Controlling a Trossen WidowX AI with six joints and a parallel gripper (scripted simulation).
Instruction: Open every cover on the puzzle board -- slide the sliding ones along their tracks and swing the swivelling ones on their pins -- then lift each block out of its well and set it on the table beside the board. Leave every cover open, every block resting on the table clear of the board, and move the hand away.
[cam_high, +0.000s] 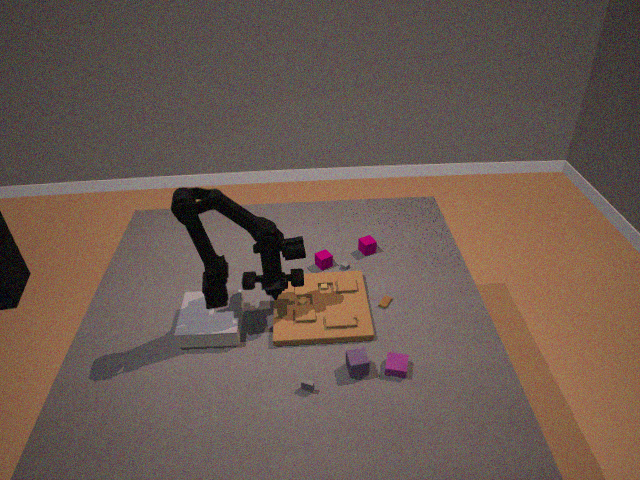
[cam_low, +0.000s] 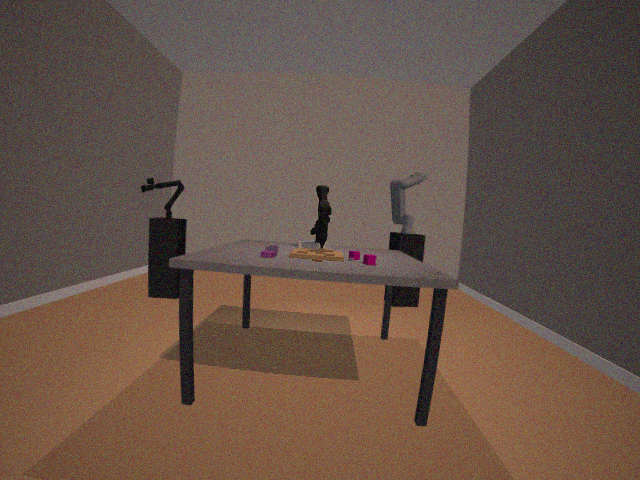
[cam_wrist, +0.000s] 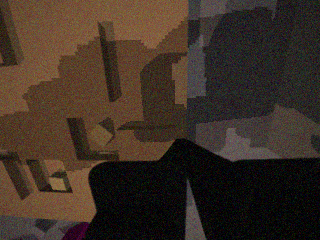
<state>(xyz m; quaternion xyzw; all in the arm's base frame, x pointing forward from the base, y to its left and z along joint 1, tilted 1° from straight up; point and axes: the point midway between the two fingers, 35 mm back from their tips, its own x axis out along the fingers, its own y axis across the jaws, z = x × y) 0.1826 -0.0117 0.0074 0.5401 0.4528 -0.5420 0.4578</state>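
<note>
My gripper tip is 12 cm short of the tan puzzle board, 5 cm to the left of it and 1 cm above it. Round my gripper tip: small tan piece: 34 cm ahead, 7 cm to the right, 3 cm below; small grey piece: 34 cm to the right, 3 cm ahead, 2 cm below; purple block: 30 cm to the right, 18 cm ahead.
</note>
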